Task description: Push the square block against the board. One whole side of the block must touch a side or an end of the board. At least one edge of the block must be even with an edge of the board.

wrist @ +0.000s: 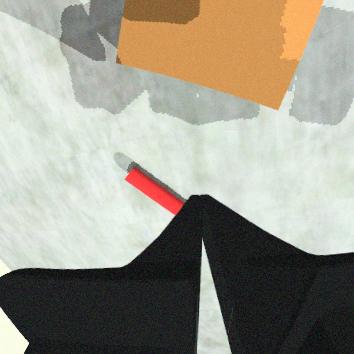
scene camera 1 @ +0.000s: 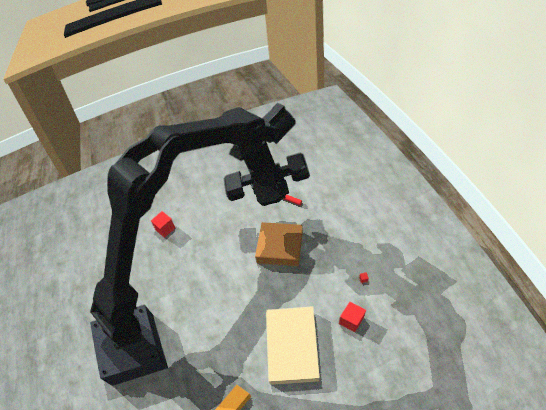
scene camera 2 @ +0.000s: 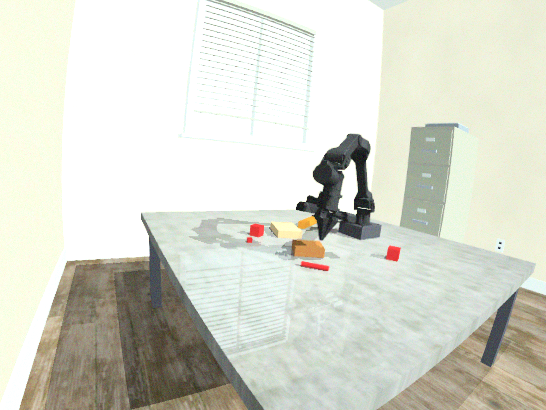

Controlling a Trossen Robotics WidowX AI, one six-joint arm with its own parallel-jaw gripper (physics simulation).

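Pixels of known places: gripper, fingertip midpoint: (wrist: 198, 202) (scene camera 2: 320, 240); arm's base at its link origin: (scene camera 1: 125, 331) (scene camera 2: 362, 223).
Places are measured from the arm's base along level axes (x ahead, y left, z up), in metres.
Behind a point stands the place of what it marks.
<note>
The square block (scene camera 1: 275, 242) @(x 0.380, y 0.121, z -0.027 m) (scene camera 2: 307, 249) @(x 0.420, y 0.162, z -0.031 m) (wrist: 220, 50) @(x 0.396, y 0.152, z -0.027 m) is orange-brown and lies flat, with a gap of table between it and the board. The board (scene camera 1: 292, 345) @(x 0.327, y -0.130, z -0.027 m) (scene camera 2: 286, 230) @(x 0.364, y -0.059, z -0.027 m) is a cream rectangular slab; in scene camera 1 it lies below the block, and it does not show in the wrist view. My gripper (scene camera 2: 322, 237) @(x 0.416, y 0.218, z 0.015 m) (wrist: 198, 202) @(x 0.416, y 0.218, z 0.015 m) is shut and empty, pointing down above the table near the block. In the wrist view its tips stand apart from the block's near edge and overlap a red stick. In scene camera 1 the gripper's body hides the fingertips.
The red stick (scene camera 1: 293, 200) @(x 0.468, y 0.237, z -0.045 m) (scene camera 2: 315, 266) @(x 0.461, y 0.262, z -0.047 m) (wrist: 155, 191) @(x 0.463, y 0.244, z -0.044 m) lies near the block. A red cube (scene camera 1: 352, 316) @(x 0.461, y -0.122, z -0.016 m) (scene camera 2: 257, 230) @(x 0.475, y -0.094, z -0.031 m) and a tiny red cube (scene camera 1: 364, 277) @(x 0.533, y -0.037, z -0.040 m) (scene camera 2: 249, 240) @(x 0.538, y -0.026, z -0.048 m) lie beside the board. Another red cube (scene camera 1: 163, 224) @(x 0.136, y 0.269, z -0.017 m) (scene camera 2: 393, 253) @(x 0.148, y 0.298, z -0.031 m) and an orange bar (scene camera 1: 234, 398) @(x 0.183, y -0.199, z -0.025 m) (scene camera 2: 307, 222) @(x 0.165, y -0.194, z -0.031 m) lie farther off.
</note>
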